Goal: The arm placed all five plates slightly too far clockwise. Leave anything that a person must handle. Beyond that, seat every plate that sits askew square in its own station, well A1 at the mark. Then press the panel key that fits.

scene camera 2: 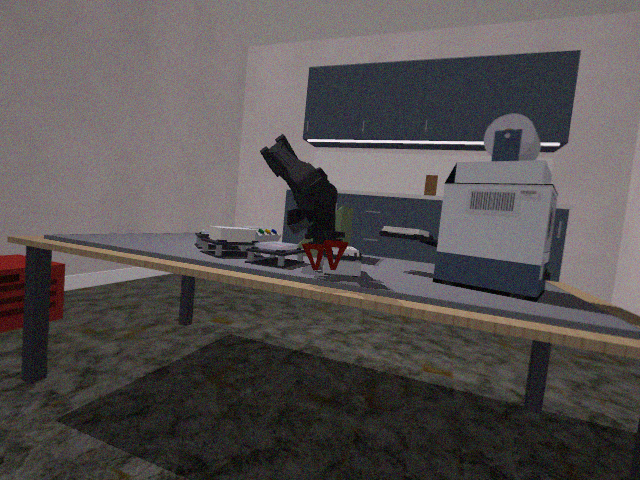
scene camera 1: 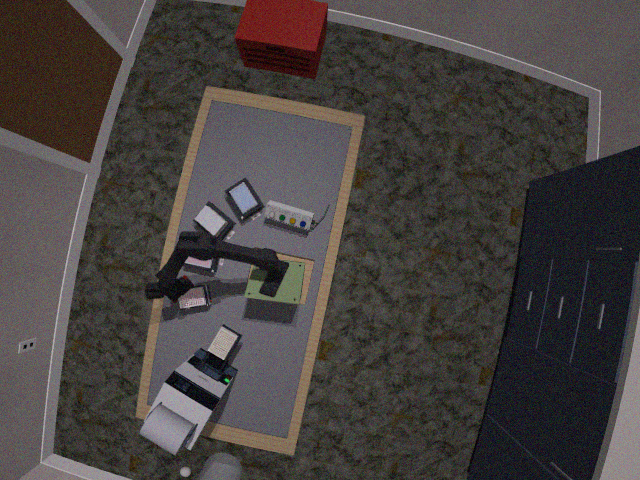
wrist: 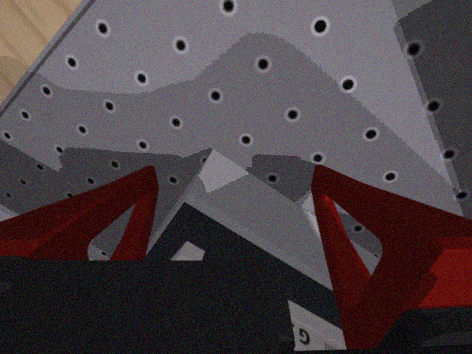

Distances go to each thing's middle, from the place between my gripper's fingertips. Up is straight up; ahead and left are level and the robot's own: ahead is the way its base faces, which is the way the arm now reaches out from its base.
Now: hand 7 cm past the pink-dotted plate (wrist: 306, 325), 5 cm below it and 2 cm to the right of it. Also, from my hand: white cylinder (scene camera 1: 163, 427): 43 cm to the left, 39 cm above, 22 cm behind.
